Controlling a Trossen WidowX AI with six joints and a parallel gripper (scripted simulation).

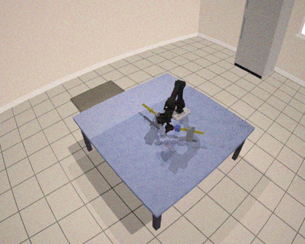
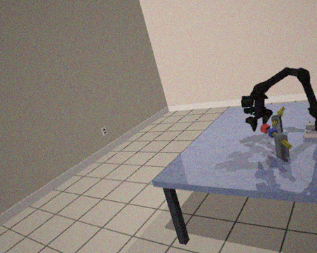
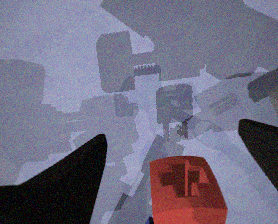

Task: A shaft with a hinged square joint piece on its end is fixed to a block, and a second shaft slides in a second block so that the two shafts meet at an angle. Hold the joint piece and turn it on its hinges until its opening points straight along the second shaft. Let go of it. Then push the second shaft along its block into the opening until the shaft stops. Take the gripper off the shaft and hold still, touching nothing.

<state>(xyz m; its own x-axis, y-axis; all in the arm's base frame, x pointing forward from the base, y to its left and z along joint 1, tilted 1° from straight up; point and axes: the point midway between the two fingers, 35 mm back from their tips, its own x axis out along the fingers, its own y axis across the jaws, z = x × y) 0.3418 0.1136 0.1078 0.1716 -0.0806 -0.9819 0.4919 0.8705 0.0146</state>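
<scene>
The red joint piece lies 5 cm behind my gripper tip, 2 cm to the left of it and 1 cm above it.
</scene>
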